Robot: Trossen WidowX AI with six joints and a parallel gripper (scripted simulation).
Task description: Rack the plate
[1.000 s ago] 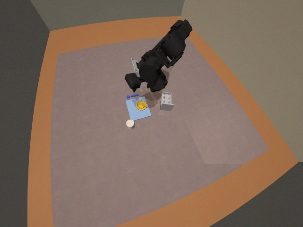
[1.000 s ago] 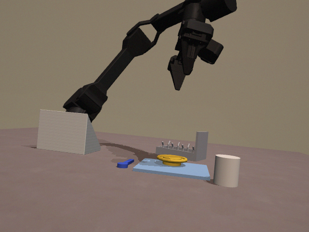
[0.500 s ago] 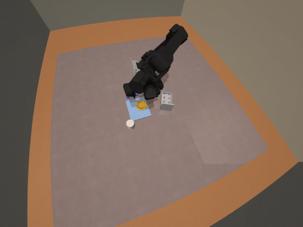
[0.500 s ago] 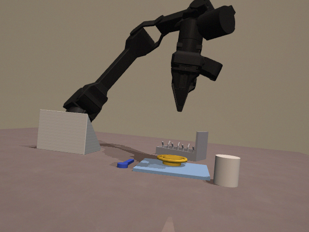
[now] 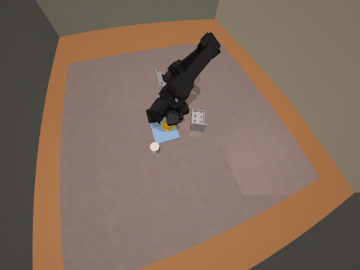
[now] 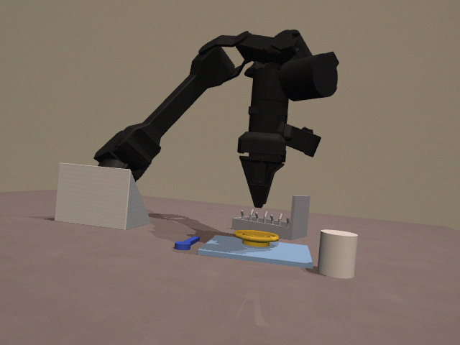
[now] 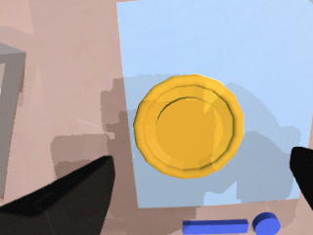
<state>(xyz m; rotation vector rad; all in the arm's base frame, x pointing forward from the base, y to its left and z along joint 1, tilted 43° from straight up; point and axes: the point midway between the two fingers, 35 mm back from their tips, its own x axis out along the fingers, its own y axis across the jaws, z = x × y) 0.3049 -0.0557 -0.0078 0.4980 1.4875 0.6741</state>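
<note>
Right now my gripper tip is 50 mm above the yellow plate. From my gripper tip the other things lie so: blue spoon (90 mm behind, 60 mm below, 50 mm to the right); then cream cup (110 mm ahead, 90 mm to the right, 40 mm below); then light blue mat (60 mm below, 20 mm to the right, 10 mm ahead).
</note>
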